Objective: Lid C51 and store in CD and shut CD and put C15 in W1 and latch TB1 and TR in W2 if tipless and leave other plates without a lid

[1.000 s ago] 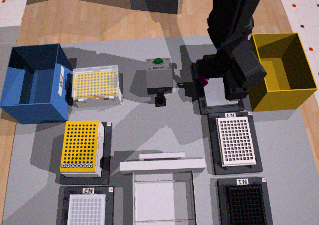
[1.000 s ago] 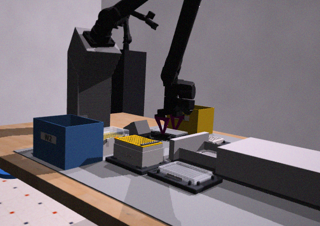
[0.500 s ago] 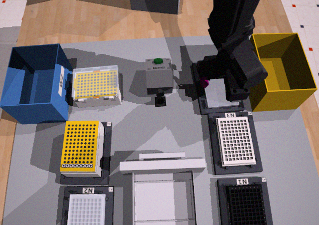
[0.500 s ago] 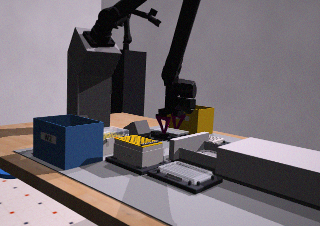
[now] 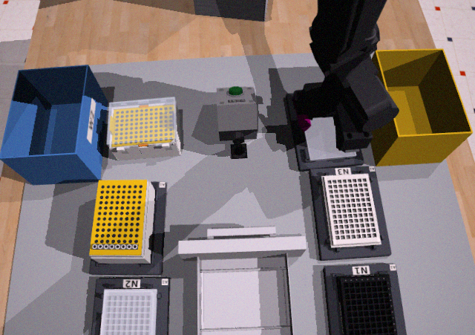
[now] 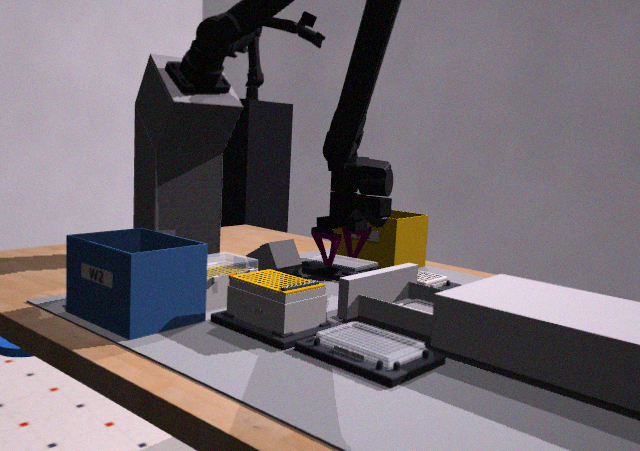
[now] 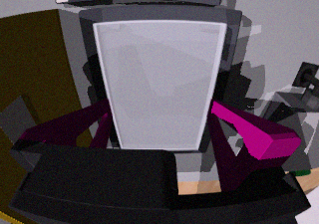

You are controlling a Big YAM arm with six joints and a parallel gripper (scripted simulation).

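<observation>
The plate lid lies right at my hand. The rest, counted from my hand: white plate: 16 cm ahead, 2 cm to the left, 1 cm below; lid park LP: 2 cm below; yellow bin W1: 15 cm to the left, 1 cm behind, 1 cm above.
</observation>
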